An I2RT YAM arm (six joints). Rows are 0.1 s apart.
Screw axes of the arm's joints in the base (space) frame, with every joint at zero. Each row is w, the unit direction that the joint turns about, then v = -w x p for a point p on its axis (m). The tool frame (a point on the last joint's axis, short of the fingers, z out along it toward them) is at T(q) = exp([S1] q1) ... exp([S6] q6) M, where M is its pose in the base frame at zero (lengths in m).
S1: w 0 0 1 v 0 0 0
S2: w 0 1 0 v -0.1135 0 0.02
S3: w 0 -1 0 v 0.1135 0 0.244
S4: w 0 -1 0 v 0.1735 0 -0.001
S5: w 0 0 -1 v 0 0.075 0
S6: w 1 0 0 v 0 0.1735 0
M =
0 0 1 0.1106
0 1 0 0
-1 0 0 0.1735
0 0 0 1
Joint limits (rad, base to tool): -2.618..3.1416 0..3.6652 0..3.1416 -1.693..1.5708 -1.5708..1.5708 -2.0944..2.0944
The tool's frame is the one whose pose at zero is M.
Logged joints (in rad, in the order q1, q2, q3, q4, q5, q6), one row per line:
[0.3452, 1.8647, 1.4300, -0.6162, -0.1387, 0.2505]
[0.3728, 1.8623, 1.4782, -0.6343, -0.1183, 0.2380]
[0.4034, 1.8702, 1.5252, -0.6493, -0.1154, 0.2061]
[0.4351, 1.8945, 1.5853, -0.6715, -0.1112, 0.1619]
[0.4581, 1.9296, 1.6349, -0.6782, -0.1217, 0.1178]
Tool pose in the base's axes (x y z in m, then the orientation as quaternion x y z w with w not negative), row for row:
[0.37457, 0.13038, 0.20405, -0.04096, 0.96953, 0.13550, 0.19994]
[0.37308, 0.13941, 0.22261, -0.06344, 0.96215, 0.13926, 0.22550]
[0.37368, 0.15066, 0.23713, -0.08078, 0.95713, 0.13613, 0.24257]
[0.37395, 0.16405, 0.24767, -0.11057, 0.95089, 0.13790, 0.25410]
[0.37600, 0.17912, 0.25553, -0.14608, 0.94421, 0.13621, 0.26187]
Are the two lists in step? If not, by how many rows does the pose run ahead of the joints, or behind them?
The pose runs 1 row behind the joints: the pose in row i belongs to the joints in row i - 1.
